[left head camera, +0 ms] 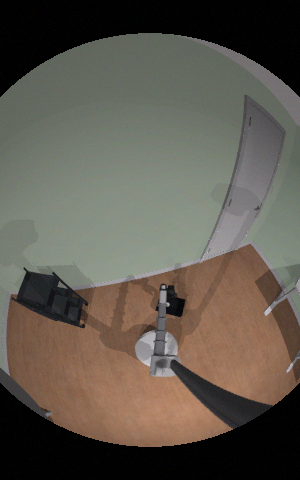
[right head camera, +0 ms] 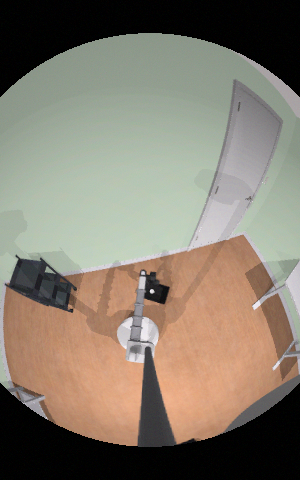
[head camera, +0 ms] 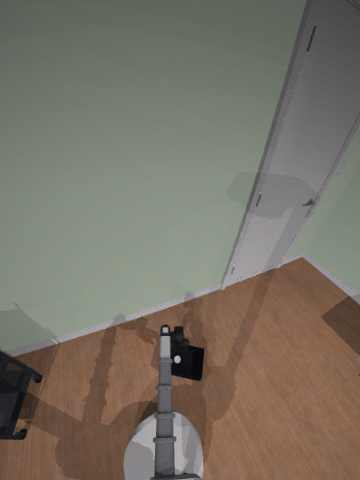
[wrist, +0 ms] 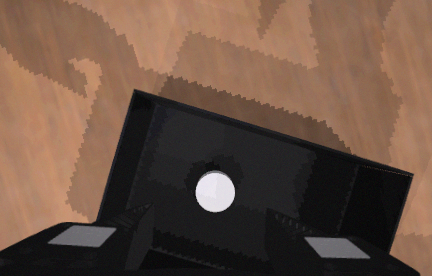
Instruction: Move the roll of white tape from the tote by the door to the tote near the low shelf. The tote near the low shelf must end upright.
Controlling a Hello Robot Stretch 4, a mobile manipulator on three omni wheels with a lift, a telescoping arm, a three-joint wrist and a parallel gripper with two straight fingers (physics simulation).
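Frame: origin at the robot's base, x ahead, y left, z up, level; metres.
Seen in the pictures: gripper, between the fingertips: (left head camera: 168, 298) (right head camera: 151, 284) (head camera: 177, 349) (wrist: 209, 225).
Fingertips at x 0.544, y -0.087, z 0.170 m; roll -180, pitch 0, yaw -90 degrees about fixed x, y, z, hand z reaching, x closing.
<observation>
Offsets run from my fingertips to a thing's top centre.
The roll of white tape {dy -0.008, dx -0.017, dz -0.171 m} (head camera: 177, 359) (left head camera: 168, 304) (right head camera: 152, 291) (wrist: 215, 192) stands inside a black rectangular tote {dy -0.042, dx -0.034, dz -0.098 m} (head camera: 196, 365) (left head camera: 178, 308) (right head camera: 161, 295) (wrist: 327, 192) on the floor by the door wall. The tote is upright, and its near side is partly hidden by the fingers in the wrist view. My gripper (wrist: 209, 225) is open and empty, pointing down above the tote. The tape shows between and slightly beyond the two fingertips, apart from both. In the head views the fingers are too small and dark to make out. The second tote does not show.
A dark tiered rack (head camera: 9, 387) (left head camera: 37, 290) (right head camera: 27, 275) stands at the left by the green wall. The grey door (head camera: 300, 125) (left head camera: 260, 165) (right head camera: 245, 150) is at the back right. White-legged furniture (left head camera: 280, 302) (right head camera: 270, 295) stands at the right edge. My round base (head camera: 137, 452) is below the arm.
</observation>
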